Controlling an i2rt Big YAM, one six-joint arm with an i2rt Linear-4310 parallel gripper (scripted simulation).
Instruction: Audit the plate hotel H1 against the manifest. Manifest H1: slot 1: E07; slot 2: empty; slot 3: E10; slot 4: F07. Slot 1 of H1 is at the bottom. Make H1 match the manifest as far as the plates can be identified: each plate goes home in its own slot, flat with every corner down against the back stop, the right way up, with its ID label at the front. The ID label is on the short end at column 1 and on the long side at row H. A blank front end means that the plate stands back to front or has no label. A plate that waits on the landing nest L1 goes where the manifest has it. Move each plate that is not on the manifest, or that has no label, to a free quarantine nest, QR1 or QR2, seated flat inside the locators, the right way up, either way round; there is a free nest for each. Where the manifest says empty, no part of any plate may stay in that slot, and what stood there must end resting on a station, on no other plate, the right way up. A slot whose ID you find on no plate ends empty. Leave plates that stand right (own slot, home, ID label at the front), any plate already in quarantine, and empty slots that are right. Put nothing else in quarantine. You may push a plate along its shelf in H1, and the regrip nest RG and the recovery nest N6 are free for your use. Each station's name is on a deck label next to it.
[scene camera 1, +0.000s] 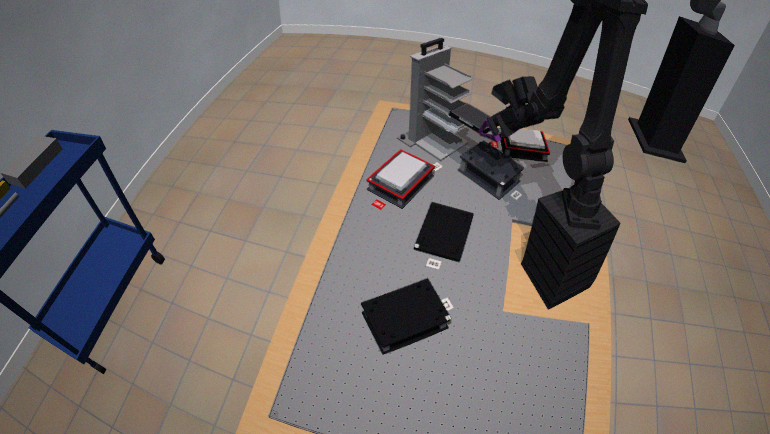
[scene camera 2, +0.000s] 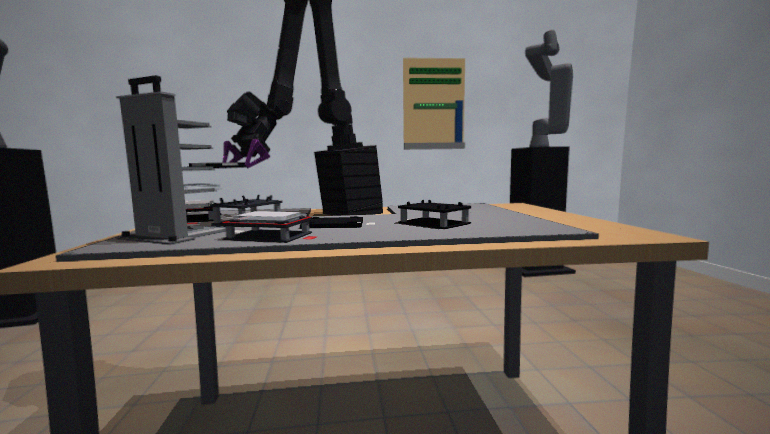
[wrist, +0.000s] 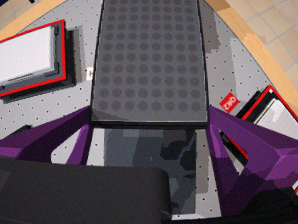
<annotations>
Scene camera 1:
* white plate: 400, 172
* regrip nest: 484, 159
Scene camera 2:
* my gripper: 234, 166
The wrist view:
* my gripper: 149, 112
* dark plate: 149, 72
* regrip nest: 174, 151
</annotations>
